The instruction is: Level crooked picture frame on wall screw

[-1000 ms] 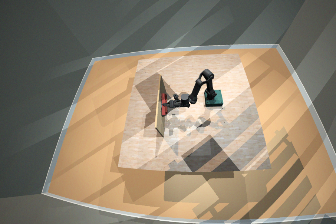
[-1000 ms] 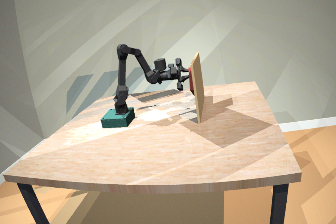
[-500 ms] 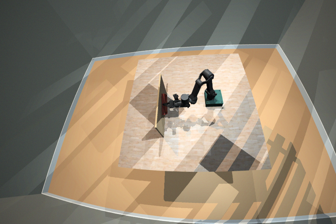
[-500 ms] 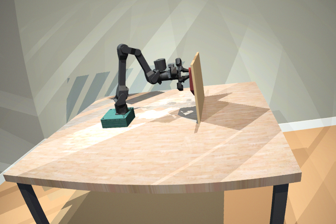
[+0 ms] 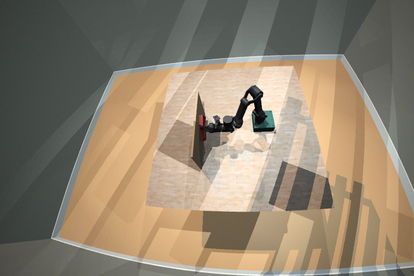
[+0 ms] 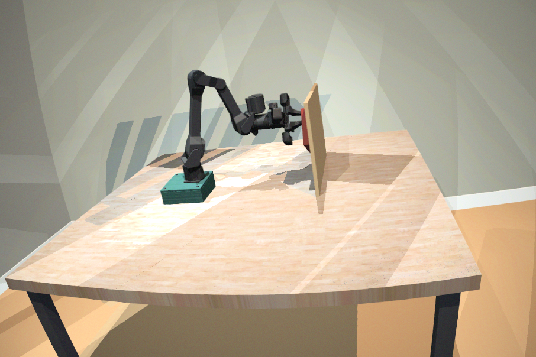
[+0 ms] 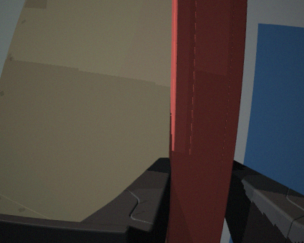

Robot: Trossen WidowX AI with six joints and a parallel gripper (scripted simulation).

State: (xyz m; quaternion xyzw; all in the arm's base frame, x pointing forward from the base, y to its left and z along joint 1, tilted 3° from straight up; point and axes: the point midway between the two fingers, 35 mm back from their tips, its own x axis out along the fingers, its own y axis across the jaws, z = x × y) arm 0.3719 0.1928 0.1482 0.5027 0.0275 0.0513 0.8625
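Now: the picture frame 5 cm below my gripper tip and 2 cm to the right of it. The rest, counted from my gripper tip: wall panel 6 cm below, 2 cm ahead, 1 cm to the right.
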